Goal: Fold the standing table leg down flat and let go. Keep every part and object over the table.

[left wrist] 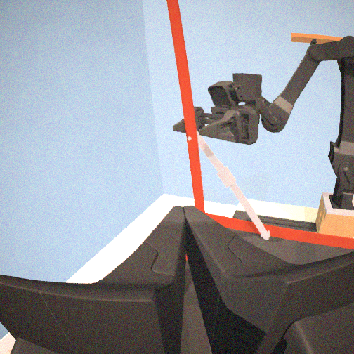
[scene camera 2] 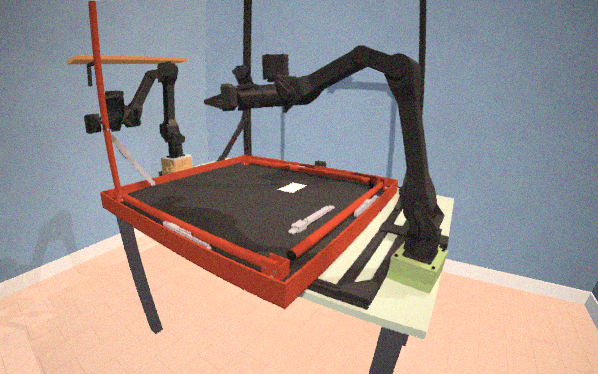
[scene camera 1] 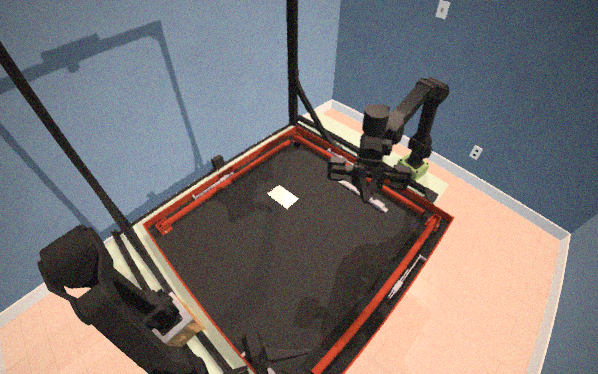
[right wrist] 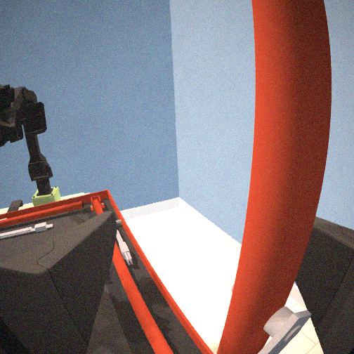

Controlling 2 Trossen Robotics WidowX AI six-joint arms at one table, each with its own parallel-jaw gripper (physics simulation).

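Seen in the pictures: left gripper, fingertip midpoint: (scene camera 2: 204, 102) (scene camera 1: 365, 202); right gripper, fingertip midpoint: (scene camera 2: 111, 121) (scene camera 1: 321, 372); left arm's base, link origin: (scene camera 2: 420, 253) (scene camera 1: 414, 162); right arm's base, link origin: (scene camera 2: 175, 156) (scene camera 1: 166, 317).
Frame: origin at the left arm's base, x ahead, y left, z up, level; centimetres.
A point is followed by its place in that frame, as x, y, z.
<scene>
The standing red leg (scene camera 2: 100, 100) @[83.1, 35.2, 32.2] (left wrist: 182, 90) (right wrist: 287, 125) rises from the far left corner of the upturned red-rimmed table (scene camera 1: 196, 295) @[94.1, -3.4, -1.9] (scene camera 2: 200, 250) @[33.4, 30.2, 1.3]. Its pale brace (scene camera 2: 132, 160) @[87.7, 25.5, 10.8] (left wrist: 227, 177) (right wrist: 287, 325) slants down to the rim. My right gripper (scene camera 2: 95, 123) (left wrist: 185, 129) (right wrist: 196, 219) is at the leg, near the brace's upper end. In the right wrist view its fingers are well apart, with the leg between them, close to the right-hand finger and clear of the left-hand one. My left gripper (scene camera 1: 367, 199) @[53.5, 14.5, 29.0] (scene camera 2: 207, 101) @[53.5, 14.5, 29.0] (left wrist: 182, 215) is shut and empty, high above the table.
Three other red legs (scene camera 1: 380, 295) @[53.4, 28.2, 2.0] (scene camera 2: 335, 220) @[22.2, 0.0, 1.2] (scene camera 2: 320, 171) @[54.4, -37.5, -0.4] lie flat along the rim. A loose-looking pale brace (scene camera 1: 362, 195) (scene camera 2: 311, 220) @[28.8, 0.8, -0.5] and a white rectangle (scene camera 1: 283, 196) @[52.6, -18.8, -2.1] (scene camera 2: 292, 187) @[52.8, -18.8, -2.1] lie on the dark underside. Black frame posts (scene camera 1: 292, 60) @[21.8, -55.2, 28.2] (scene camera 2: 247, 60) @[105.1, -42.1, 48.6] stand behind.
</scene>
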